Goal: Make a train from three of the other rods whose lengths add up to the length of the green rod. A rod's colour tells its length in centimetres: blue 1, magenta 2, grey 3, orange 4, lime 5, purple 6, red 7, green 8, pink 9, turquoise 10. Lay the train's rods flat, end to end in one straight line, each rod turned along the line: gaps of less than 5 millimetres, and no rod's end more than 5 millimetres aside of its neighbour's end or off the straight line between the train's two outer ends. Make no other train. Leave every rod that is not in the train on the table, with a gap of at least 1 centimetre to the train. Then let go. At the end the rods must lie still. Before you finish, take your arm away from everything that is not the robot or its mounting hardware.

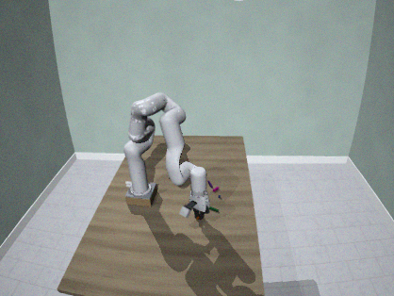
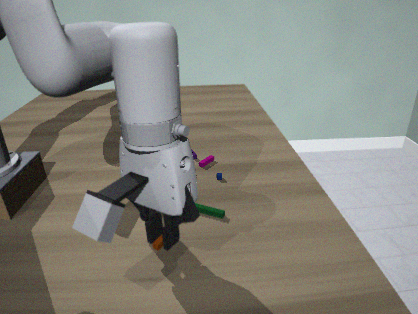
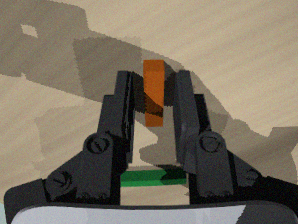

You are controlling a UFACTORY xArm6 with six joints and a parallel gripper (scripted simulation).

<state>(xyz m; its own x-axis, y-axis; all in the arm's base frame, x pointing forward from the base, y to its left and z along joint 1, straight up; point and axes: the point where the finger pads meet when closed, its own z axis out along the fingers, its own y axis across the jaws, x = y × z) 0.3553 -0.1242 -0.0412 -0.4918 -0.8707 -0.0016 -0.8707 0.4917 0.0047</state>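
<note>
Now: hand 20 mm above the orange rod. Round my hand: green rod: 80 mm to the left, 60 mm ahead, 20 mm below; red rod: 140 mm to the left, 20 mm below; blue rod: 190 mm to the left, 90 mm ahead, 20 mm below.
</note>
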